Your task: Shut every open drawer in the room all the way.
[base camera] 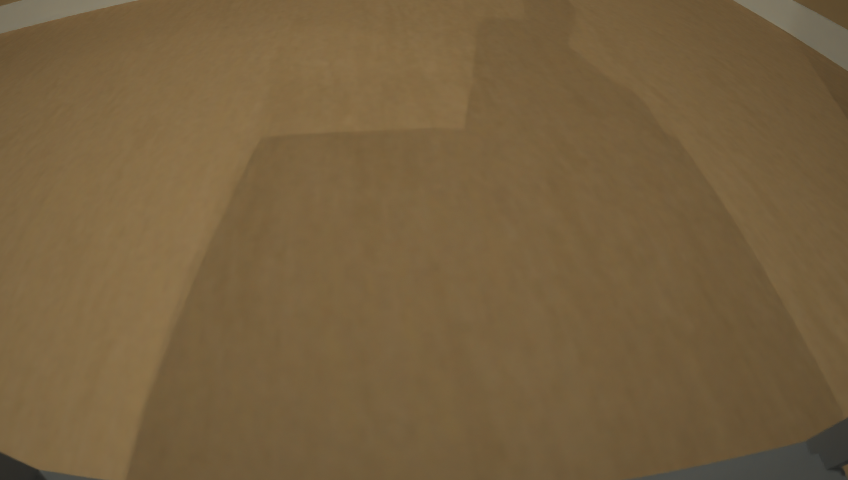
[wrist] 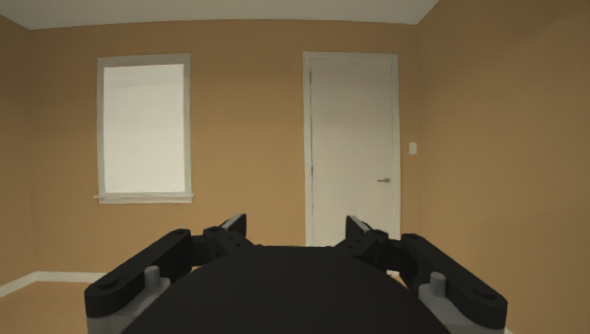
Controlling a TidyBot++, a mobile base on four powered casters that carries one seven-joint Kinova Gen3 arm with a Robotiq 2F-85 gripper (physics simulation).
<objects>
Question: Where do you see a white door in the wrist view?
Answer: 351, 100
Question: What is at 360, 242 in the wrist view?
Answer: My gripper.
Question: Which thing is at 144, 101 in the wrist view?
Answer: A window with white blind.
</objects>
